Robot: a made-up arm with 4 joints.
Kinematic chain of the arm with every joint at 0, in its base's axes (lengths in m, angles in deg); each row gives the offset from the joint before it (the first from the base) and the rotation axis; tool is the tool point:
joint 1: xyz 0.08 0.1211 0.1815 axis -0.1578 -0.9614 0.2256
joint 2: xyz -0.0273 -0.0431 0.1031 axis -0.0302 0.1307 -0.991
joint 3: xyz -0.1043 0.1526 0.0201 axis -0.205 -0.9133 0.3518
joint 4: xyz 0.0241 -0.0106 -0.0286 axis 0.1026 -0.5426 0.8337
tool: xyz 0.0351 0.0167 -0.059
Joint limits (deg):
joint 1: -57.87..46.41
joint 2: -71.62..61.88
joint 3: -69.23..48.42
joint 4: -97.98..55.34
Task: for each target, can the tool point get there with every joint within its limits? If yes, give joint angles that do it. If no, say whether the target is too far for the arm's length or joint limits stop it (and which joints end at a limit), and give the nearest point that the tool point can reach.
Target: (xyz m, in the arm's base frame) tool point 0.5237 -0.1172 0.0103
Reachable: no: too far | nearest point 0.2376 0.1408 0.1206 | short by 0.401 m
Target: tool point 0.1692 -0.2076 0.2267
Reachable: no: joint limits stop it (at a limit: joint 1, joint 2) | nearest point -0.0527 -0.0433 0.0649 | short by 0.320 m
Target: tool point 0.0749 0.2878 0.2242
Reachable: yes | joints -22.48 41.83 -45.98 -30.56
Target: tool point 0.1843 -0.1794 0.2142
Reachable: no: joint limits stop it (at a limit: joint 1, joint 2) | nearest point -0.0474 -0.0341 0.0663 | short by 0.311 m
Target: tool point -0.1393 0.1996 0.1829
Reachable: yes | joints 10.14 -9.07 -45.34 -77.00
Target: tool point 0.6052 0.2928 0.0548
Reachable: no: too far | nearest point 0.2510 0.1731 0.1411 | short by 0.384 m
